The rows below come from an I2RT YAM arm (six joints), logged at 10 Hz.
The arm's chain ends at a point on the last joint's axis. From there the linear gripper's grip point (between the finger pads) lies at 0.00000 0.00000 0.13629 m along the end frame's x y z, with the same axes.
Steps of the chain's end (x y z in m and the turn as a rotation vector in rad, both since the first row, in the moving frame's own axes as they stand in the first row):
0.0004, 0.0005, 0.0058, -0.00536, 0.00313, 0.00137
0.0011, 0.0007, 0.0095, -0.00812, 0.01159, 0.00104
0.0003, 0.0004, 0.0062, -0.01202, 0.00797, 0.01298
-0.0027, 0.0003, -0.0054, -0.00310, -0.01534, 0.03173
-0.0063, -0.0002, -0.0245, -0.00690, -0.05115, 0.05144
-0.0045, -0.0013, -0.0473, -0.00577, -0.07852, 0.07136
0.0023, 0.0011, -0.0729, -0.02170, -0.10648, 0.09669
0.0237, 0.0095, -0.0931, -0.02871, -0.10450, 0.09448
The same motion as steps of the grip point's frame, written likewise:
0.0008, 0.0012, 0.0058, -0.00536, 0.00313, 0.00137
0.0027, 0.0018, 0.0095, -0.00812, 0.01159, 0.00104
0.0014, 0.0020, 0.0062, -0.01202, 0.00797, 0.01298
-0.0048, 0.0007, -0.0054, -0.00310, -0.01534, 0.03173
-0.0133, 0.0006, -0.0247, -0.00690, -0.05115, 0.05144
-0.0152, -0.0009, -0.0477, -0.00577, -0.07852, 0.07136
-0.0123, 0.0033, -0.0737, -0.02170, -0.10648, 0.09669
0.0093, 0.0127, -0.0939, -0.02871, -0.10450, 0.09448

